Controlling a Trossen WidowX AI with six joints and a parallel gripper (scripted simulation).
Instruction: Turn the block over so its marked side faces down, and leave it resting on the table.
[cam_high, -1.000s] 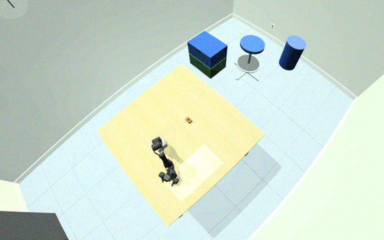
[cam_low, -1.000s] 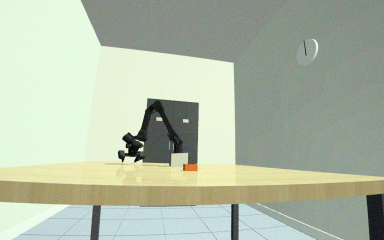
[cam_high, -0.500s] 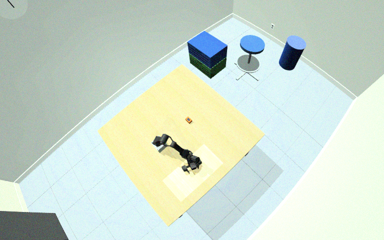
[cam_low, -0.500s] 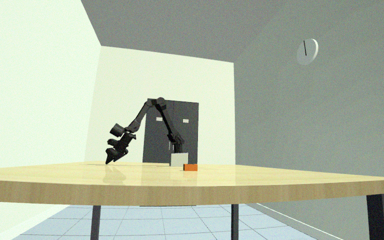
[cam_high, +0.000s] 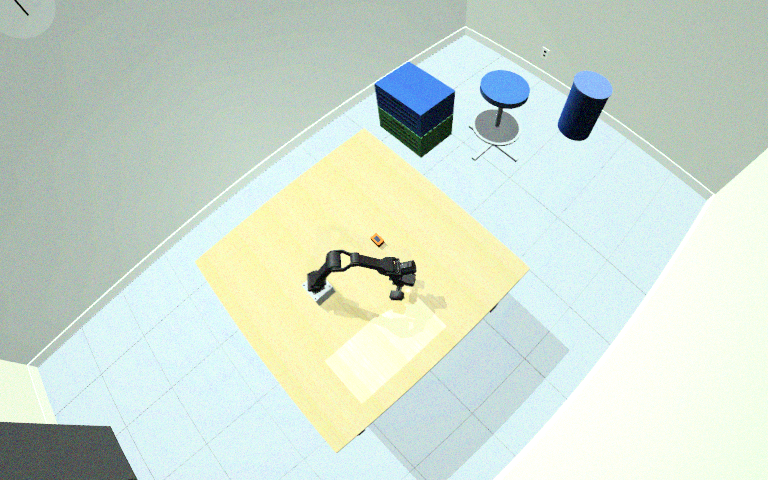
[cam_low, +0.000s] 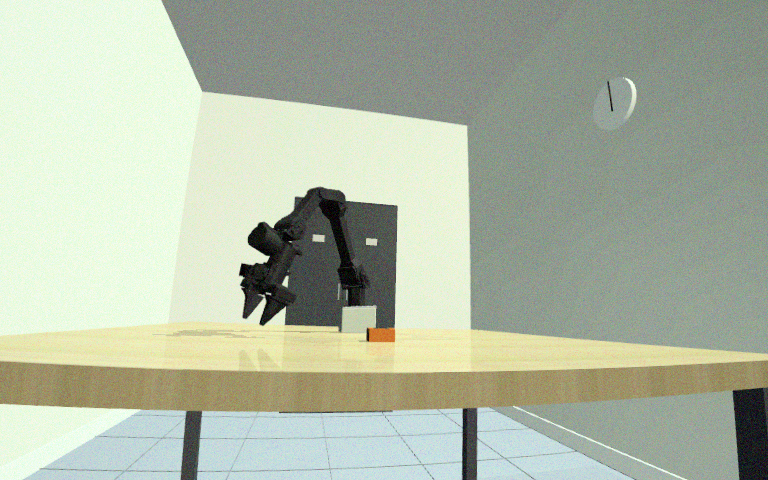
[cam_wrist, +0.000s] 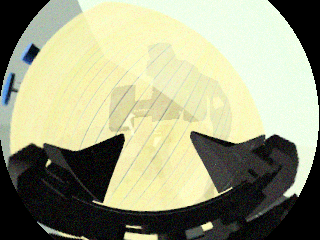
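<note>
Right now the orange block is 2 cm ahead of my gripper tip, 31 cm to the left of it and 1 cm below it.
</note>
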